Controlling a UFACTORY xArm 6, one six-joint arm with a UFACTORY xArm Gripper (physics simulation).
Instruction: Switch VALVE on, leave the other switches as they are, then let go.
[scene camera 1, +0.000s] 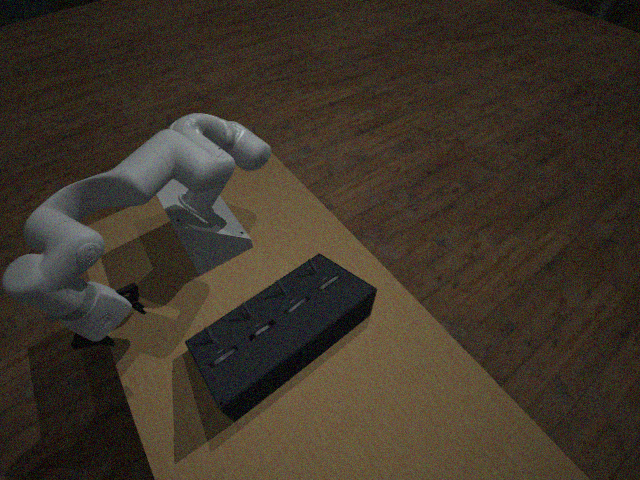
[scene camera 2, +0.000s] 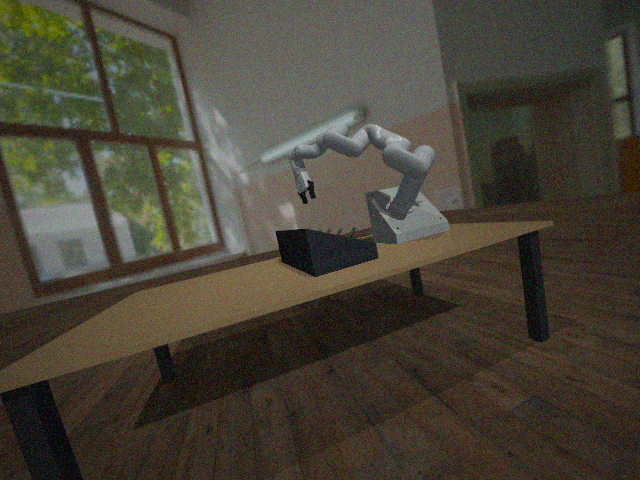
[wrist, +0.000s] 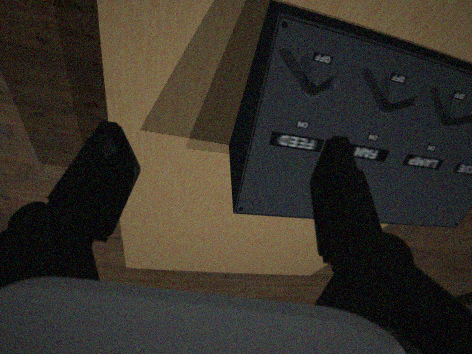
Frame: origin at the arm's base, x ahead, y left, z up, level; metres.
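Seen in the pictures: gripper, between the fingertips: (scene camera 1: 126, 325) (scene camera 2: 309, 201) (wrist: 222, 152); arm's base, origin of its link: (scene camera 1: 195, 205) (scene camera 2: 402, 205).
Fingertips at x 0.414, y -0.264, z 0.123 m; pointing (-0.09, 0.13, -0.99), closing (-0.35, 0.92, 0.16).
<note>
Pixels of each thing's top centre, then the offset from my fingertips to it. "pt": a spot on its surface instead. Level surfaces: height alone.
- FEED, a spot on its surface: (wrist: 296, 141) pt 0.175 m down, 0.101 m ahead, 0.152 m left
- FAN, a spot on its surface: (wrist: 370, 152) pt 0.175 m down, 0.082 m ahead, 0.279 m left
- LAMP, a spot on its surface: (wrist: 423, 161) pt 0.175 m down, 0.067 m ahead, 0.390 m left
- fourth label, a spot on its surface: (wrist: 465, 168) pt 0.175 m down, 0.053 m ahead, 0.493 m left
- wooden table, height of its surface: 0.291 m down
The dark switch box (scene camera 1: 289, 343) (scene camera 2: 330, 253) (wrist: 290, 185) stands on the table. In the wrist view its labels appear upside down: FEED (wrist: 296, 141), FAN (wrist: 370, 152) and LAMP (wrist: 423, 161). A fourth label (wrist: 465, 168) is cut off by the right edge, so VALVE cannot be read in full. The three levers seen there look alike, each a dark V of lever and shadow; the fourth lever is outside that view. My gripper (scene camera 1: 126, 326) (scene camera 2: 309, 199) (wrist: 222, 152) is open and empty, high above the table and off the FEED end of the box.
The wooden table (scene camera 1: 413, 392) (scene camera 2: 206, 304) (wrist: 175, 215) carries the box and the pale arm base (scene camera 1: 227, 227) (scene camera 2: 413, 222). The table's edge runs close beneath the gripper side. The box's far end lies near the opposite table edge in scene camera 1.
</note>
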